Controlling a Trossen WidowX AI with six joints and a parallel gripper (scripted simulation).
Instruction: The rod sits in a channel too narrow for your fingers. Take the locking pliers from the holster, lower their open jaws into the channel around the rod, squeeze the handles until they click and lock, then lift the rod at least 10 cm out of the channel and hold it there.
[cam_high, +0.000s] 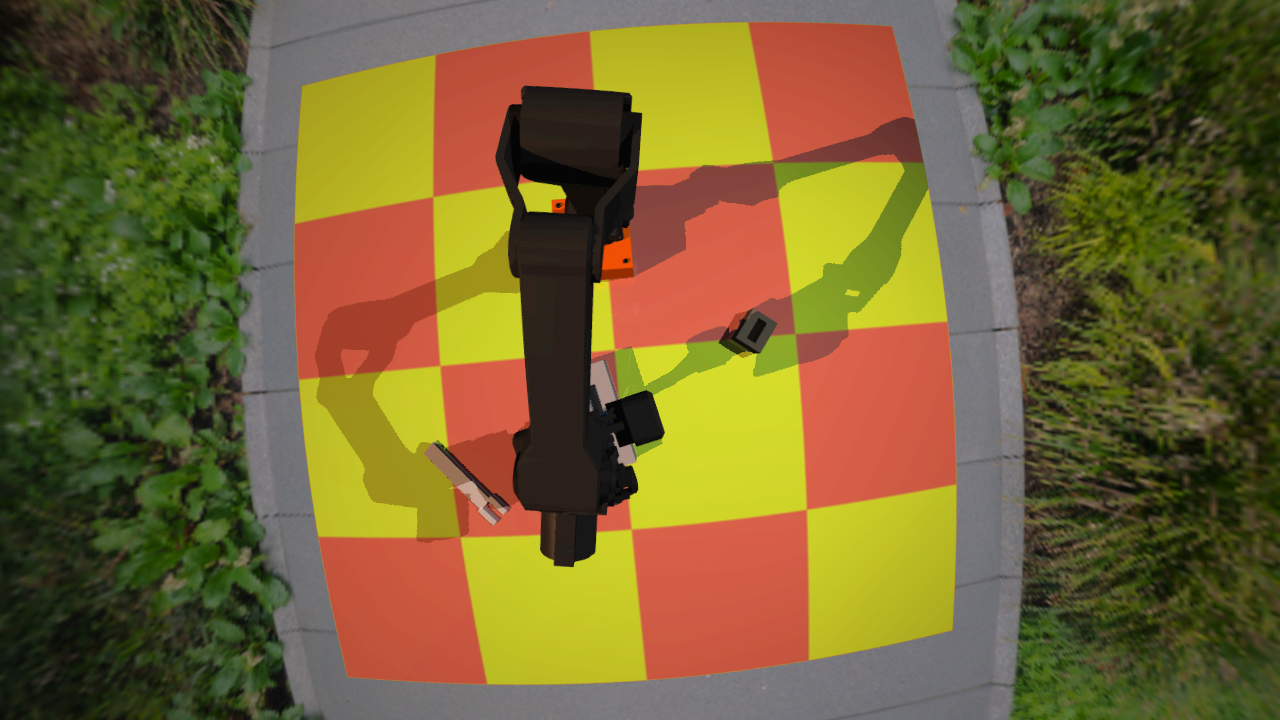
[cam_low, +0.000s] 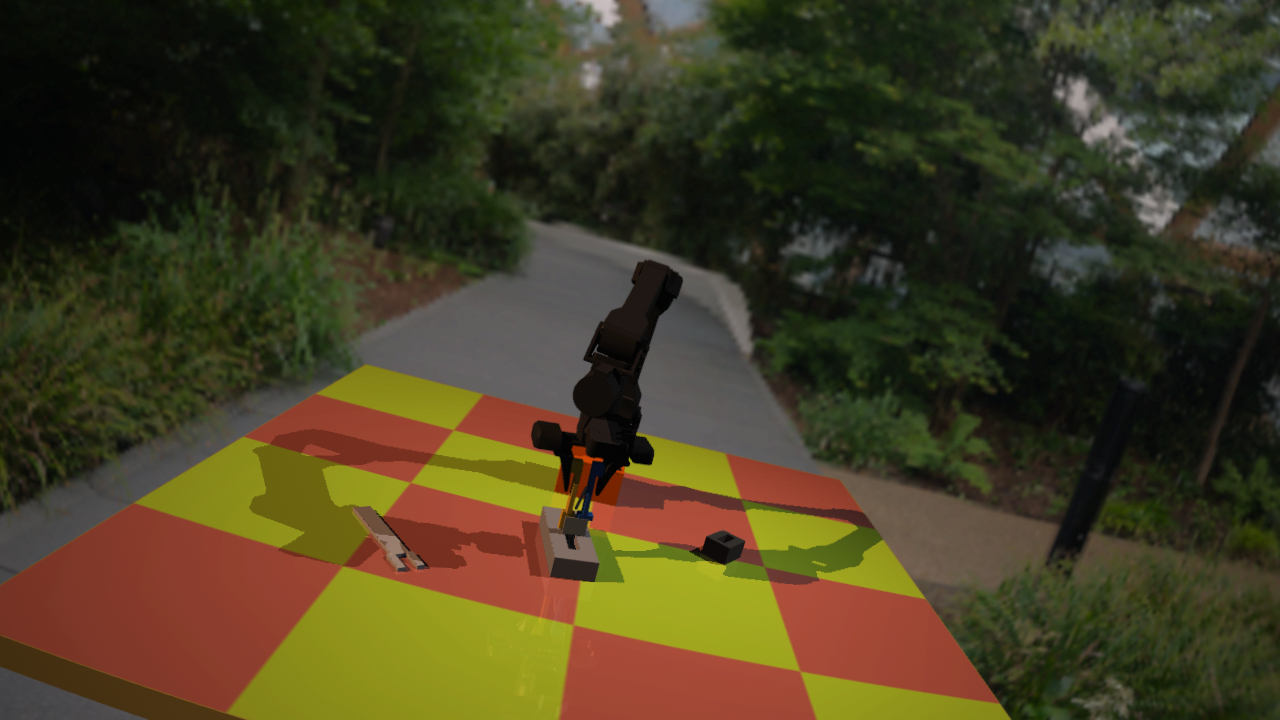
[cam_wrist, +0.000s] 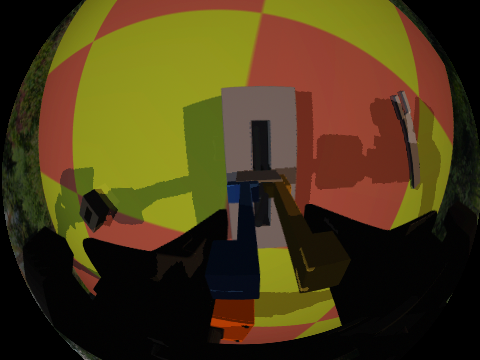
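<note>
Now: gripper tip 90 mm above the grey channel block. Round my gripper tip: thin grey rod 100 mm below; then forked strip 110 mm ahead, 260 mm to the right, 100 mm below; then yellow handle 20 mm to the right.
</note>
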